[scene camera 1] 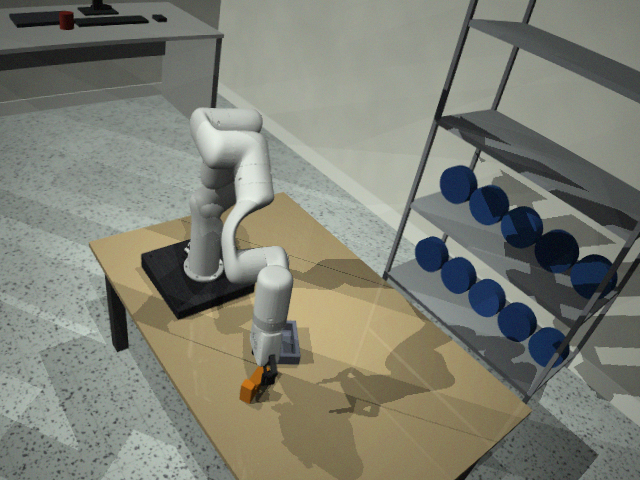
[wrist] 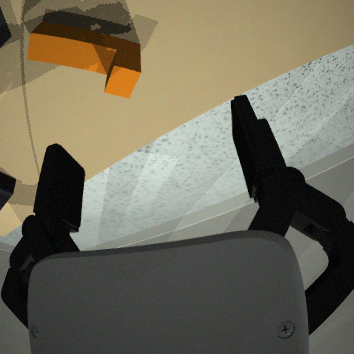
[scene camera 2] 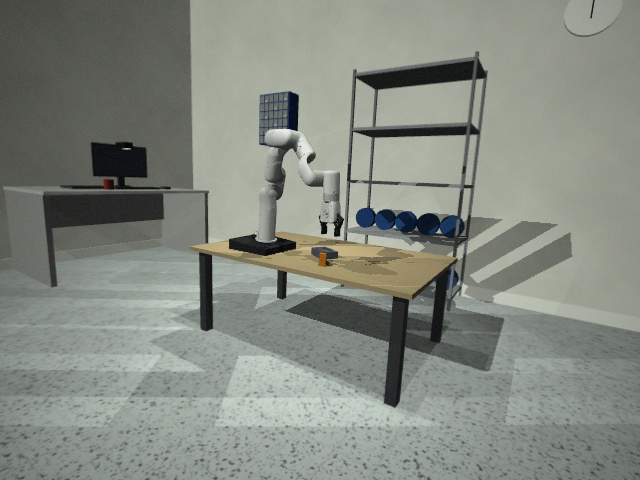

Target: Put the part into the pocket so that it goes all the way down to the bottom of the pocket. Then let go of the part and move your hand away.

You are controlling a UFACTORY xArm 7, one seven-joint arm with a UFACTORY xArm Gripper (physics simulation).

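Seen in the pictures: gripper, fingertip midpoint: (scene camera 1: 262, 368) (wrist: 144, 135) (scene camera 2: 330, 235); arm's base at its link origin: (scene camera 1: 203, 267) (scene camera 2: 266, 240).
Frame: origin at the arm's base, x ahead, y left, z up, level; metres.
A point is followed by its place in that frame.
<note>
The orange L-shaped part (scene camera 1: 248, 391) {y -0.211, x 0.443, z 0.002 m} (scene camera 2: 322, 259) {y -0.214, x 0.437, z -0.014 m} (wrist: 75, 52) {y -0.156, x 0.418, z -0.017 m} rests on the table outside the grey-blue pocket block (scene camera 1: 290, 360) (scene camera 2: 324, 253), on the side away from the robot base. In the wrist view it is at the upper left, its long arm and short leg showing. The pocket block lies flat; its recess shows partly in scene camera 1, and the arm hides the rest. My gripper (scene camera 1: 268, 373) {y -0.197, x 0.464, z 0.102 m} (scene camera 2: 329, 232) {y -0.197, x 0.464, z 0.102 m} (wrist: 144, 135) {y -0.197, x 0.464, z 0.102 m} is open and empty. It points down, well above the table and clear of the part and the block. In scene camera 1 it overlaps part of the orange part.
The wooden table (scene camera 1: 439, 449) {y 0.061, x 0.881, z -0.047 m} (scene camera 2: 248, 257) {y -0.249, x 0.049, z -0.047 m} carries the black base plate (scene camera 1: 178, 310) {y -0.167, x 0.094, z -0.015 m} (scene camera 2: 263, 250) {y -0.170, x 0.087, z -0.020 m} of the arm behind the block. A metal shelf rack (scene camera 1: 423, 165) (scene camera 2: 349, 124) with blue round objects stands beyond the table's far side. A desk (scene camera 1: 196, 38) (scene camera 2: 196, 192) stands farther off.
</note>
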